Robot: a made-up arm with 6 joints.
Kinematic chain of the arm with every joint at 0, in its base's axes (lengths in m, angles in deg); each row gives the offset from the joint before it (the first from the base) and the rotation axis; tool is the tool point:
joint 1: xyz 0 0 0.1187 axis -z
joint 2: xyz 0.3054 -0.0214 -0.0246 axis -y
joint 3: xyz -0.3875 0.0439 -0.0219 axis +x
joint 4: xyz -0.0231 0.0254 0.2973 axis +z
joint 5: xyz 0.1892 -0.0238 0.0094 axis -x
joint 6: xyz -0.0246 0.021 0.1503 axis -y
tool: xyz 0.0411 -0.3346 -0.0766
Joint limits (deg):
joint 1: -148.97..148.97
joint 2: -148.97..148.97
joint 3: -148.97..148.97
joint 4: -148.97..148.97
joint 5: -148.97..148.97
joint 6: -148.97..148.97
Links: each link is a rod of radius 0.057 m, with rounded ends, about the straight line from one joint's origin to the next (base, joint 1, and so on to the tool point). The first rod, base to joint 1, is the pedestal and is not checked.
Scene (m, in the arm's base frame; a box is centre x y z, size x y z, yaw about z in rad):
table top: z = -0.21
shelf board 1: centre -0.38 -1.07 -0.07 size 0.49 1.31 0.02 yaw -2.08
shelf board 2: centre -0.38 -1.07 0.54 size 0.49 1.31 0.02 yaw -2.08
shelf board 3: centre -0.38 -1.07 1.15 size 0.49 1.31 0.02 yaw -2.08
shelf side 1: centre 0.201 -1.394 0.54 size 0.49 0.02 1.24 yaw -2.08
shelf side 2: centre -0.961 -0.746 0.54 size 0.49 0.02 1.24 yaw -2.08
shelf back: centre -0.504 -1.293 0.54 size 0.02 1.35 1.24 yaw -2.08
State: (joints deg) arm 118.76 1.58 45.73 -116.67 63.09 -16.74
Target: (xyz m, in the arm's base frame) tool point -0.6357 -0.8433 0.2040
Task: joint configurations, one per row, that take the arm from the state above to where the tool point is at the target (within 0.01 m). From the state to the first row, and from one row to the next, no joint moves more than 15 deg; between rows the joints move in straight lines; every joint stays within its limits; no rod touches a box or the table.
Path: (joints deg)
1: 115.90 -11.57 44.79 -113.96 72.76 -16.75
2: 113.04 -24.71 43.85 -111.24 82.43 -16.76
3: 110.19 -37.86 42.91 -108.53 92.11 -16.76
4: 107.33 -51.01 41.98 -105.82 101.78 -16.77
5: 104.47 -64.16 41.04 -103.10 111.45 -16.78
6: 101.61 -77.30 40.10 -100.39 121.12 -16.79
7: 98.75 -90.45 39.16 -97.68 130.80 -16.80
8: 95.90 -103.60 38.22 -94.96 140.47 -16.80
9: 100.32 -107.92 31.53 -97.49 125.66 -17.10
10: 104.74 -112.24 24.83 -100.02 110.86 -17.41
11: 109.16 -116.55 18.13 -102.55 96.05 -17.71
12: 113.58 -120.87 11.44 -105.08 81.25 -18.01

